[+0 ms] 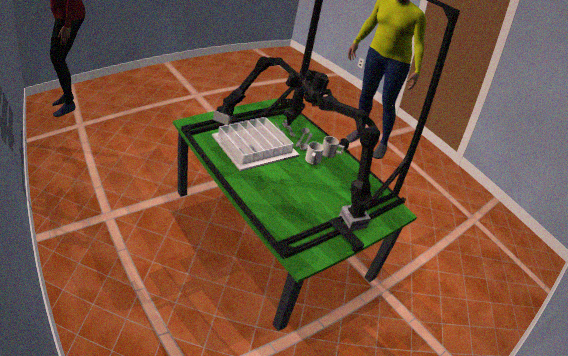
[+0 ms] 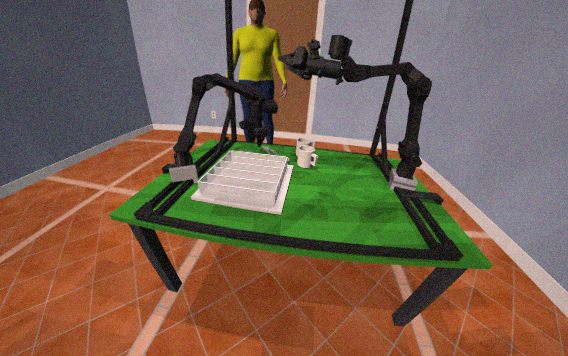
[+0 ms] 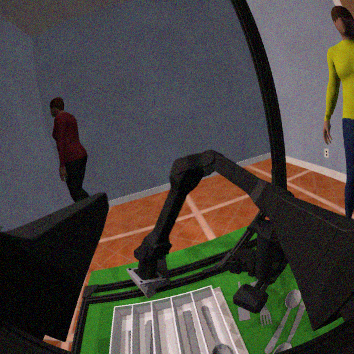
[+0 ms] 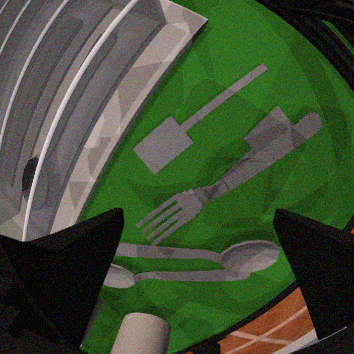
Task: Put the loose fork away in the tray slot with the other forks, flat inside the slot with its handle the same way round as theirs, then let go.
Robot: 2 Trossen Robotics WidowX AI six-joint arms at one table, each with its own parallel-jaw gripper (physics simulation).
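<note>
The loose fork (image 4: pixel 225 179) (image 1: pixel 289 128) (image 3: pixel 265 315) lies flat on the green table (image 1: pixel 304 198) just beyond the far end of the grey cutlery tray (image 1: pixel 266 163) (image 2: pixel 237 196) (image 3: pixel 161 303) (image 4: pixel 151 74). Its tines point toward the tray side. My right gripper (image 4: pixel 201 217) (image 1: pixel 290 118) (image 2: pixel 260 141) is open and empty. It hangs low over the fork with a finger on each side. My left gripper (image 2: pixel 284 58) (image 3: pixel 188 199) is open and empty, high above the table's back edge. The tray's slots hold cutlery; I cannot tell which slot holds forks.
Two spoons (image 4: pixel 197 261) (image 1: pixel 304 138) (image 3: pixel 291 316) and a flat spatula (image 4: pixel 165 144) lie close to the fork. Two mugs (image 1: pixel 314 152) (image 1: pixel 330 145) (image 2: pixel 306 156) stand beside them. A person in yellow (image 1: pixel 392 53) (image 2: pixel 256 53) stands behind the table. A person in red (image 3: pixel 68 147) is by the wall.
</note>
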